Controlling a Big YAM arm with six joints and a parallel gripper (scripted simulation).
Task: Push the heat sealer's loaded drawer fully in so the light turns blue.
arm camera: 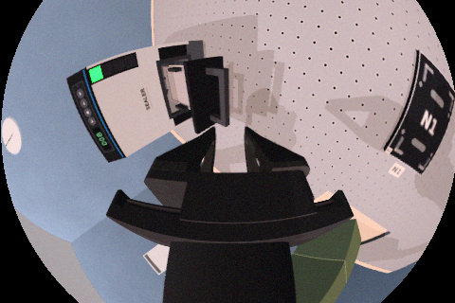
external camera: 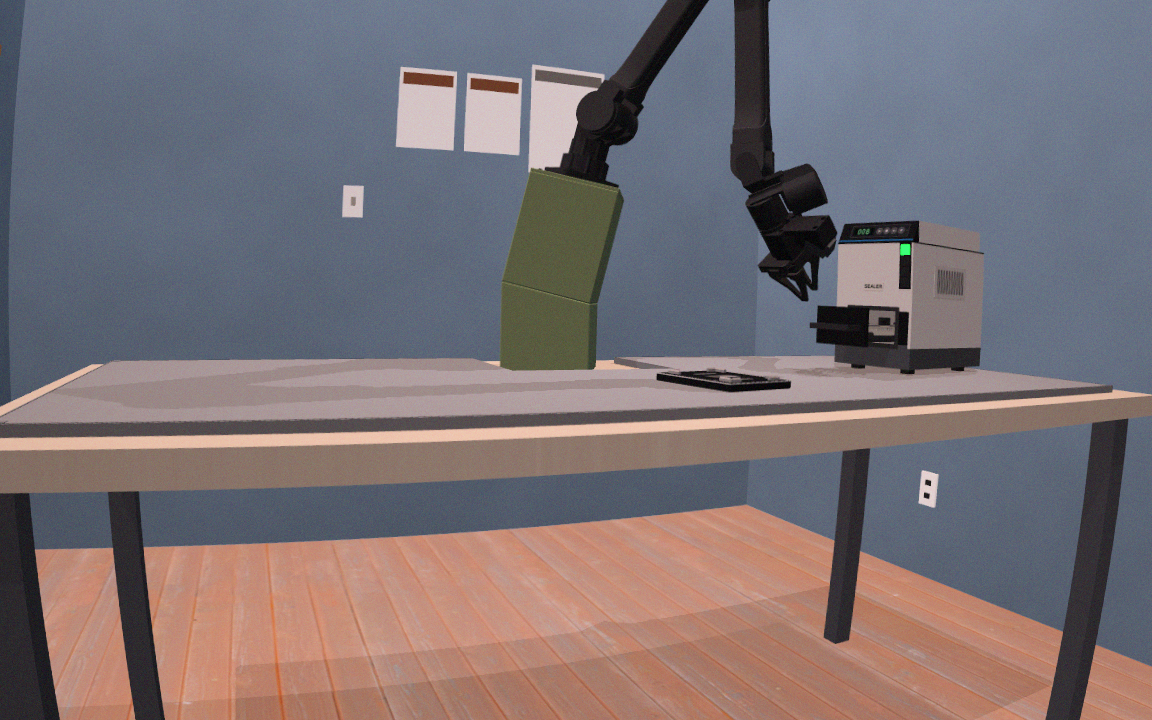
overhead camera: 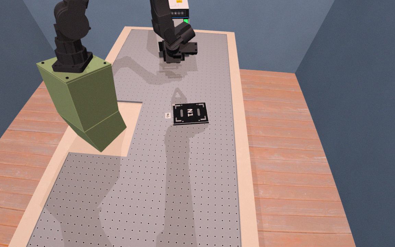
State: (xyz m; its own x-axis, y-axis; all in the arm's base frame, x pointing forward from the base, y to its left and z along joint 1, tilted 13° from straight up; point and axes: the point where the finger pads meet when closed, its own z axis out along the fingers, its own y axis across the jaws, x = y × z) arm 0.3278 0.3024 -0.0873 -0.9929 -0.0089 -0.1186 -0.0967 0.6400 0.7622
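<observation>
Right now my hand is 16 cm to the right of the black drawer and 7 cm above it. The rest, counted from my hand: small white label: 3 cm behind, 26 cm to the right, 14 cm below.
</observation>
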